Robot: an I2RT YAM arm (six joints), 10 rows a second.
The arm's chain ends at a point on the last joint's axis. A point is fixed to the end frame.
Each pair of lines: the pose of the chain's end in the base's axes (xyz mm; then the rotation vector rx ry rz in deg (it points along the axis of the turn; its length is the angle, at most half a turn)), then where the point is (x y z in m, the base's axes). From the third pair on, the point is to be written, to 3 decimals.
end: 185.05 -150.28 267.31 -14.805 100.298 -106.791
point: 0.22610 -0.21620 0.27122
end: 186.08 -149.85 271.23 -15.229 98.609 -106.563
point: 0.22832 -0.21491 0.27659
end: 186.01 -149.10 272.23 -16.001 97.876 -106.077
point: 0.229 -0.213 0.278
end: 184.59 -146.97 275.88 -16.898 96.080 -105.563
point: 0.230 -0.210 0.283
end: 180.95 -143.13 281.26 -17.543 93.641 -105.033
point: 0.228 -0.205 0.290
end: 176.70 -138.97 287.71 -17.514 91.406 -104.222
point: 0.225 -0.199 0.299
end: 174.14 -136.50 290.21 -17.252 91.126 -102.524
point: 0.223 -0.196 0.301
